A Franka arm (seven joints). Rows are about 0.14 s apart.
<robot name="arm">
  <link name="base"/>
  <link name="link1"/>
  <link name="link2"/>
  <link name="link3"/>
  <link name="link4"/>
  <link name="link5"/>
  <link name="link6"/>
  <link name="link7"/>
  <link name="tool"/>
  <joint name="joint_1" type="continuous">
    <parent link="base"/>
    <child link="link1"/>
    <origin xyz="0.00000 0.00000 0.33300"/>
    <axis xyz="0 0 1"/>
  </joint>
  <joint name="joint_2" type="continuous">
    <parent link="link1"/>
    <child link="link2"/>
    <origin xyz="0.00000 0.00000 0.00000"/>
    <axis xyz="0 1 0"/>
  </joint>
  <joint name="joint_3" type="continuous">
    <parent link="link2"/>
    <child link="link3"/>
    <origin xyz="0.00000 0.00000 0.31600"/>
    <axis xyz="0 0 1"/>
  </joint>
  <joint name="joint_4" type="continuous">
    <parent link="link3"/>
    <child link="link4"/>
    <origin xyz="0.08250 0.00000 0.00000"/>
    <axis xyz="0 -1 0"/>
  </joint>
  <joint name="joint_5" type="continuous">
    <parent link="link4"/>
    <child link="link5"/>
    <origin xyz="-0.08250 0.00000 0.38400"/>
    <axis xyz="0 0 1"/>
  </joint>
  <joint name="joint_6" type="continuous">
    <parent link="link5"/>
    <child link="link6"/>
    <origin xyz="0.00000 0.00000 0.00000"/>
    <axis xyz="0 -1 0"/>
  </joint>
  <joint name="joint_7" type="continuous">
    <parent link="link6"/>
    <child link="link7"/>
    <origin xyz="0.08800 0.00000 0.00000"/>
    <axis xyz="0 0 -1"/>
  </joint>
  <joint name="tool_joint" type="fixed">
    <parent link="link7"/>
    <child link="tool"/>
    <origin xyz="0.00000 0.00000 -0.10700" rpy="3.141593 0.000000 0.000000"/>
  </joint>
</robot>
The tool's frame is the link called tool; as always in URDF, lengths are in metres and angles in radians. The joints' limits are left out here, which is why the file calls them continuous.
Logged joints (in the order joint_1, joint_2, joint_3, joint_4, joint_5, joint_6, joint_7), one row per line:
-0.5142, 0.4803, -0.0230, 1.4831, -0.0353, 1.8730, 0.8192
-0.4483, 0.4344, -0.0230, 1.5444, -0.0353, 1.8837, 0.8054
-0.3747, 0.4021, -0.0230, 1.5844, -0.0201, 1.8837, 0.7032
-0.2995, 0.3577, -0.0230, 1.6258, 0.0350, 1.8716, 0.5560
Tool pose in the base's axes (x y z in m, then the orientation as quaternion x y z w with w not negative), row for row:
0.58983, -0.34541, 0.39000, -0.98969, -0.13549, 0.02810, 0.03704
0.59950, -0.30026, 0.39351, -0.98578, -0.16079, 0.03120, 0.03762
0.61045, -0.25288, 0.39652, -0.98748, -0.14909, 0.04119, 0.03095
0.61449, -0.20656, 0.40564, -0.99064, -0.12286, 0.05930, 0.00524
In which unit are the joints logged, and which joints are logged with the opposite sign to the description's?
The joints are logged in radians. Opposite sign: joint_4, joint_5, joint_7.
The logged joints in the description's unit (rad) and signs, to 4 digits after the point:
-0.5142, 0.4803, -0.0230, -1.4831, 0.0353, 1.8730, -0.8192
-0.4483, 0.4344, -0.0230, -1.5444, 0.0353, 1.8837, -0.8054
-0.3747, 0.4021, -0.0230, -1.5844, 0.0201, 1.8837, -0.7032
-0.2995, 0.3577, -0.0230, -1.6258, -0.0350, 1.8716, -0.5560

